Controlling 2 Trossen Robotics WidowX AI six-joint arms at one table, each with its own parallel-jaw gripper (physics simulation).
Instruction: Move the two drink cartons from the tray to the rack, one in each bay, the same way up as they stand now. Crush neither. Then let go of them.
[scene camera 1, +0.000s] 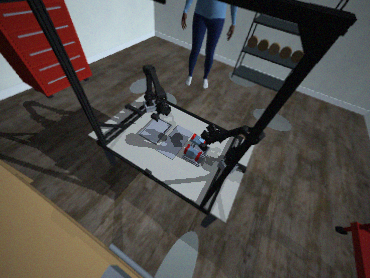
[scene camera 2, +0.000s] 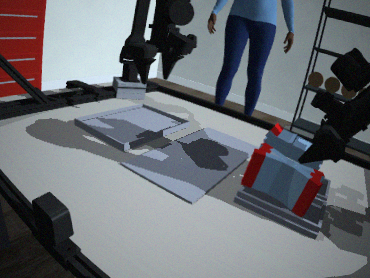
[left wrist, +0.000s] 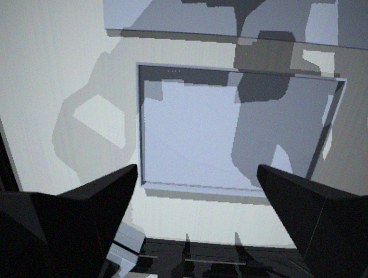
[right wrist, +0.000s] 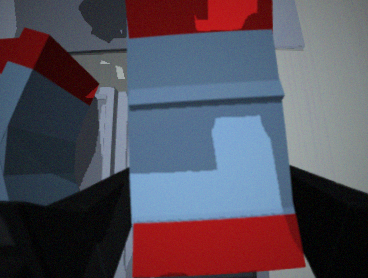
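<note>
Two blue drink cartons with red ends lie on their sides at the grey rack. The near carton rests in the near bay, free of any gripper. My right gripper is shut on the far carton and holds it at the far bay; whether it rests there I cannot tell. The shallow grey tray holds nothing. My left gripper is open above the tray's back edge.
A flat grey mat lies between tray and rack. A black frame rail edges the table. A person stands behind the table, with a shelf unit at the back right.
</note>
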